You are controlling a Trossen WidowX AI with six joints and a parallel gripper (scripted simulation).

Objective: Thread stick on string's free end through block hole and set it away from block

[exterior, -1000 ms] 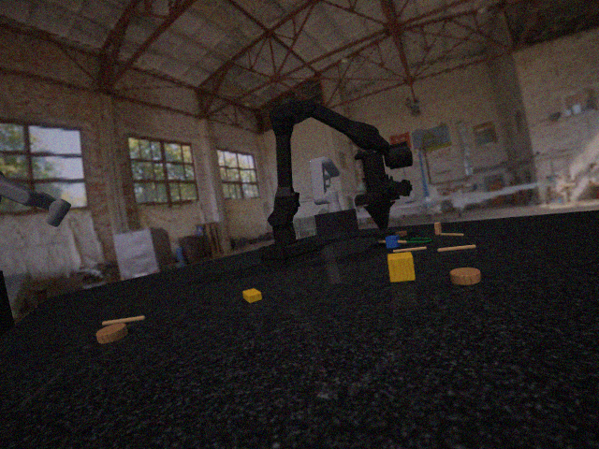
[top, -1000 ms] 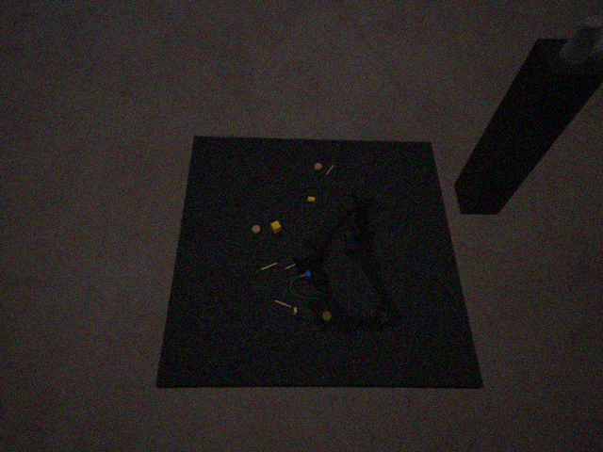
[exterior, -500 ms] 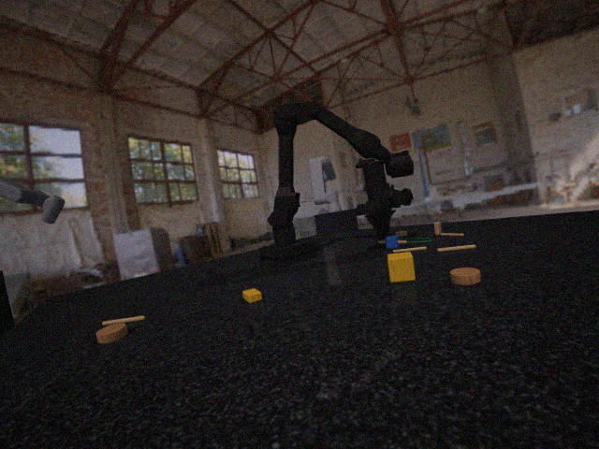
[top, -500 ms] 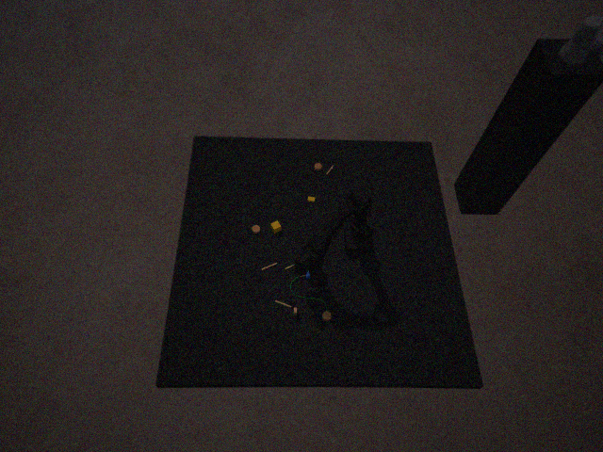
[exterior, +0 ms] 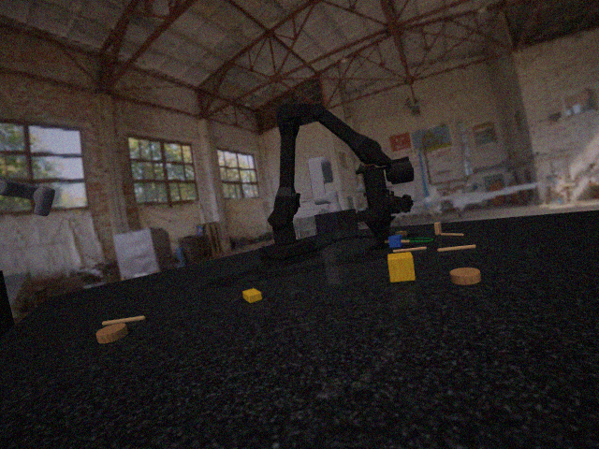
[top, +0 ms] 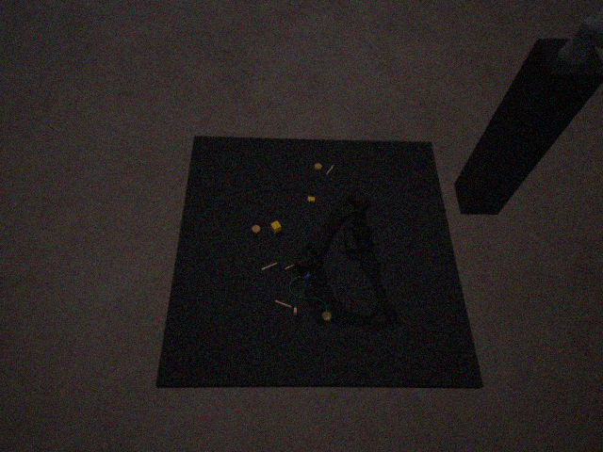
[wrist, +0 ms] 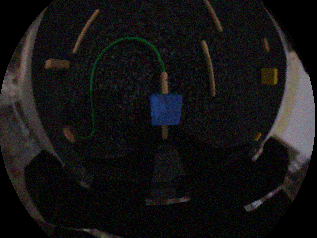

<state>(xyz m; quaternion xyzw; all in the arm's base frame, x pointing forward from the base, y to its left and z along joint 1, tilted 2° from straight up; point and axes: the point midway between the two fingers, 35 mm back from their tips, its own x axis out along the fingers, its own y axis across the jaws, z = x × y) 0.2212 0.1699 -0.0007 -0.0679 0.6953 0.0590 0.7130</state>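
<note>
My gripper tip is 30 mm short of the blue block and 10 mm to the right of it. The rest, counted from my gripper tip: round wooden button 200 mm to the left, 50 mm behind; then yellow cube 240 mm to the right, 180 mm ahead, 10 mm above; then wooden block 180 mm to the left, 90 mm ahead, 10 mm above.
</note>
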